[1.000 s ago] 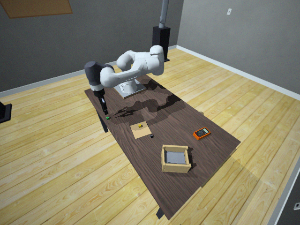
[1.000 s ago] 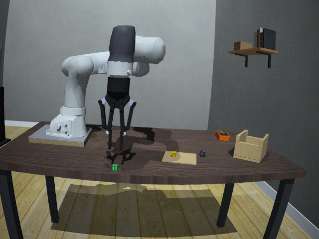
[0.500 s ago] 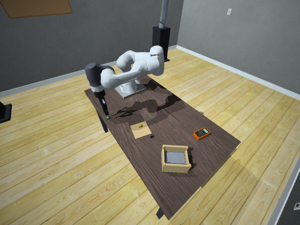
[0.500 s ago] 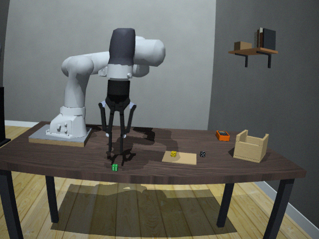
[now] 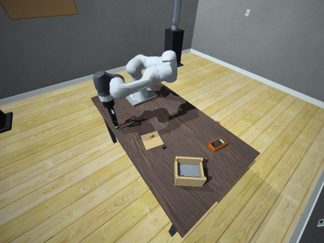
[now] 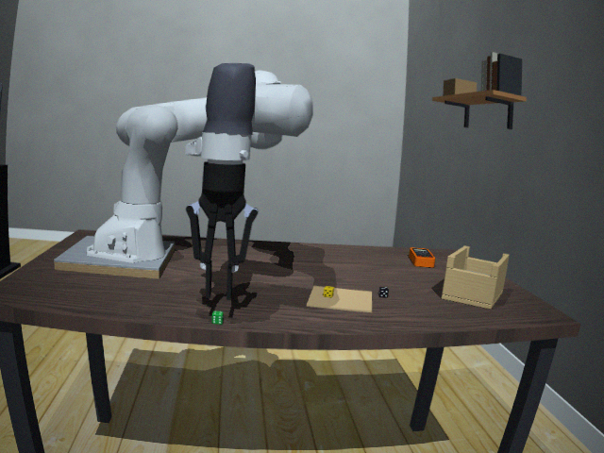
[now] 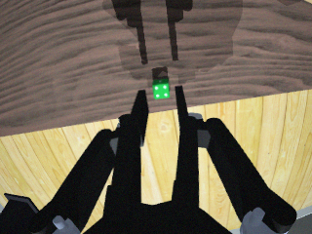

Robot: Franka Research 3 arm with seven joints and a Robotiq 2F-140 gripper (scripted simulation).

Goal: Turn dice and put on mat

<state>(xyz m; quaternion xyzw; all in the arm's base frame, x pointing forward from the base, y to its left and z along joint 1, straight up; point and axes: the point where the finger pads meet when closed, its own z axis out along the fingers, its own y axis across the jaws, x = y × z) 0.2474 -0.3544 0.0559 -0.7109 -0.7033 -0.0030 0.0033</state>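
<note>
Right now the green die is 7 cm below my hand. The rest, counted from my hand: yellow die: 23 cm ahead, 19 cm to the left, 7 cm below; then black die: 37 cm ahead, 21 cm to the left, 7 cm below; then tan mat: 26 cm ahead, 18 cm to the left, 8 cm below.
</note>
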